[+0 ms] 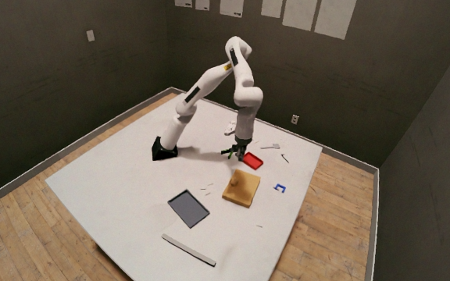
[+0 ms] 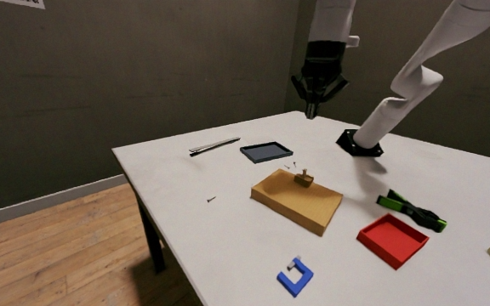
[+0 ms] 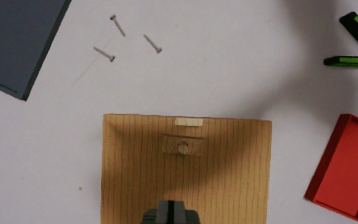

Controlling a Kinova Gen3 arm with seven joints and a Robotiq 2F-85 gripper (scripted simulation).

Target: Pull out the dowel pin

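The dowel pin lies 190 mm below my hand and 20 mm behind it. The rest, counted from my hand: grey tray: 260 mm to the right, 240 mm below, 80 mm behind; red tray: 240 mm below, 220 mm to the left, 70 mm behind; small wooden block: 200 mm below, 20 mm behind.
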